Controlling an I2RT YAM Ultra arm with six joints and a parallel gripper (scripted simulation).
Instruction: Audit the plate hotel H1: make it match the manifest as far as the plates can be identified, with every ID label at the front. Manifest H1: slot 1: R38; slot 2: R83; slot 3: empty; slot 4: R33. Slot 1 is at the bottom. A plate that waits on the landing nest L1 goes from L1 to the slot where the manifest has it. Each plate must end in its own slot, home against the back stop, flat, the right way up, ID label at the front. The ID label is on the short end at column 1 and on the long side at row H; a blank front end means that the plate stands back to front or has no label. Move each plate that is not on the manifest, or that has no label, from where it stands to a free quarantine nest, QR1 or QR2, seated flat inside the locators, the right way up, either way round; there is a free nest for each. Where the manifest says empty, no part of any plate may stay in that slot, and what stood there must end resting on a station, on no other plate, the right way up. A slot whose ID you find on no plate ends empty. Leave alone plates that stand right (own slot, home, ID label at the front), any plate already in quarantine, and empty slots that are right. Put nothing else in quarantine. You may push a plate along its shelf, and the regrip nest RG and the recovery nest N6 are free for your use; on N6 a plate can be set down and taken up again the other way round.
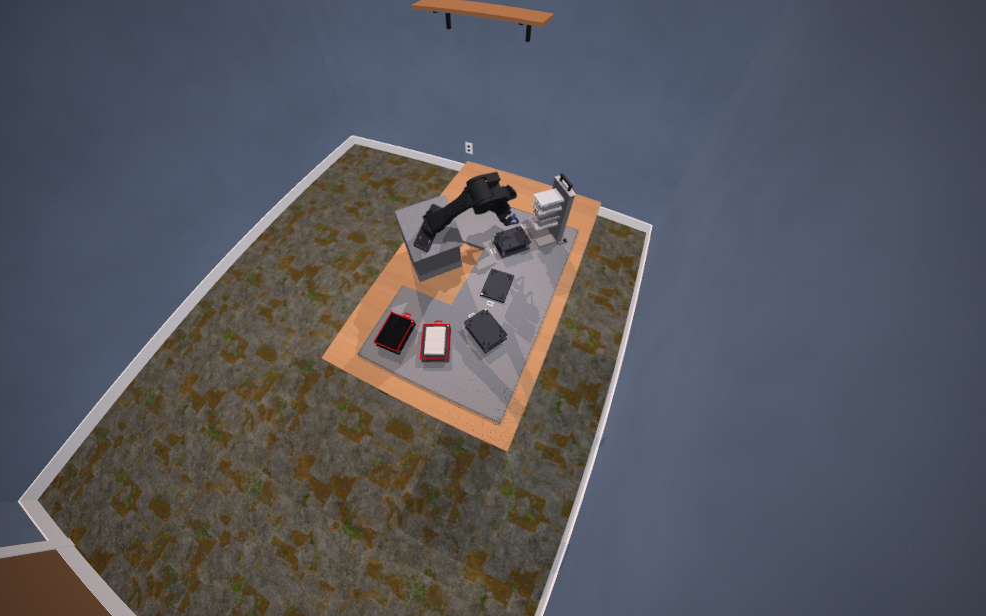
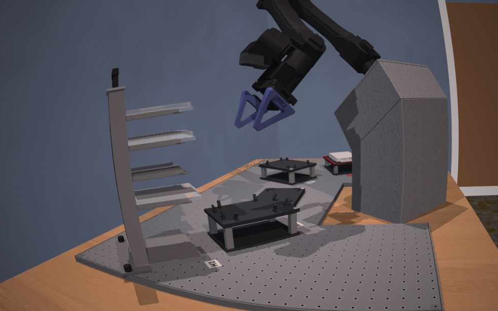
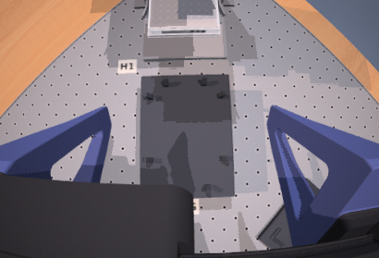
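My gripper is now 210 mm short of the plate hotel H1, 160 mm to the right of it and 70 mm above it. Also, from my hand: flat nest N6: 260 mm to the right, 220 mm below, 10 mm behind; then H1 tag: 230 mm below, 160 mm to the left, 50 mm ahead; then regrip nest RG: 170 mm below, 10 mm to the left, 10 mm ahead.
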